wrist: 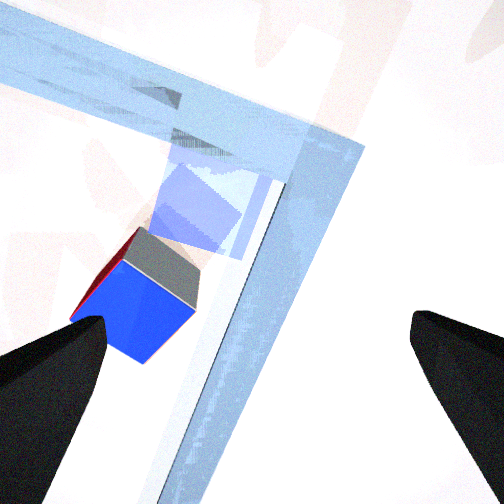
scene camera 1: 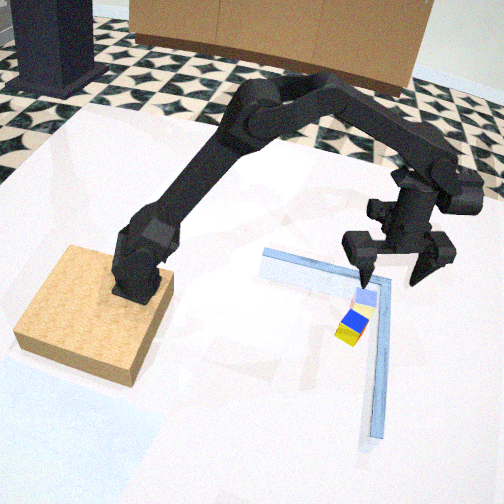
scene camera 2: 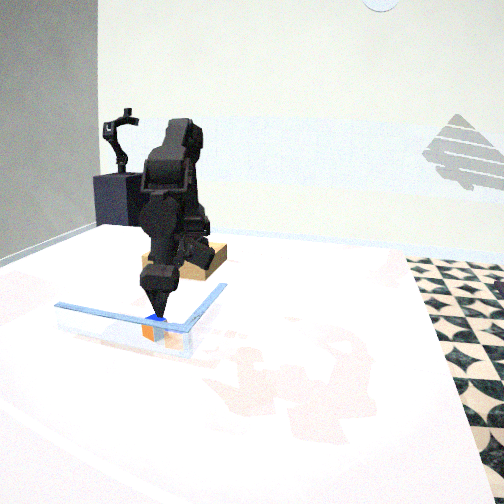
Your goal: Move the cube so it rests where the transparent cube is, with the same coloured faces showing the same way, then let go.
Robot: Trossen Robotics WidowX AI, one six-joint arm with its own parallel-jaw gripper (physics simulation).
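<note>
The cube (scene camera 1: 351,327) lies on the white table with a blue top face and a yellow side; it also shows in the wrist view (wrist: 142,297) with blue, grey and red faces. The transparent cube (scene camera 1: 367,300) sits in the inner corner of the pale blue L-shaped guide (scene camera 1: 380,340), touching the cube; it appears in the wrist view (wrist: 205,205) too. My gripper (scene camera 1: 396,268) is open and empty, hovering above the guide, just right of both cubes. From the second scene camera the gripper (scene camera 2: 158,300) hangs over the cube (scene camera 2: 151,326).
The arm's base stands on a wooden block (scene camera 1: 95,312) at the left. A dark pillar (scene camera 1: 55,40) and wooden cabinets (scene camera 1: 290,30) stand beyond the table on the checkered floor.
</note>
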